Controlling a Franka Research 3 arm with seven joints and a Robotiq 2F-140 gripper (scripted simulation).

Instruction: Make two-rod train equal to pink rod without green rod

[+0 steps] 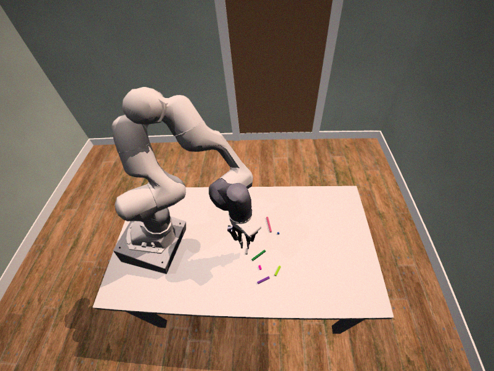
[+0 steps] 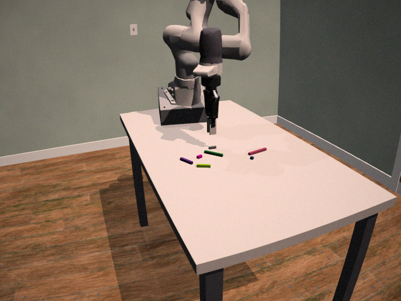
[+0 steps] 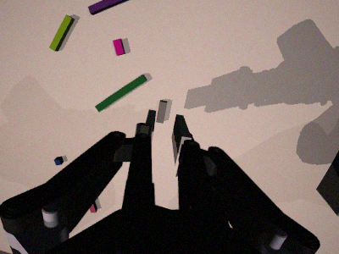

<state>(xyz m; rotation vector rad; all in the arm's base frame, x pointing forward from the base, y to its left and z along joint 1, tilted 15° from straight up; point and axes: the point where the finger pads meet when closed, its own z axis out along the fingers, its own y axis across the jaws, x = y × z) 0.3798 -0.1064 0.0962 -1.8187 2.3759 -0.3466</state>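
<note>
Right now my hand is 90 mm above the grey rod. Also, from my hand: magenta rod 50 mm ahead, 90 mm to the right, 90 mm below; then green rod 60 mm ahead, 30 mm to the right, 90 mm below; then purple rod 50 mm ahead, 150 mm to the right, 90 mm below.
</note>
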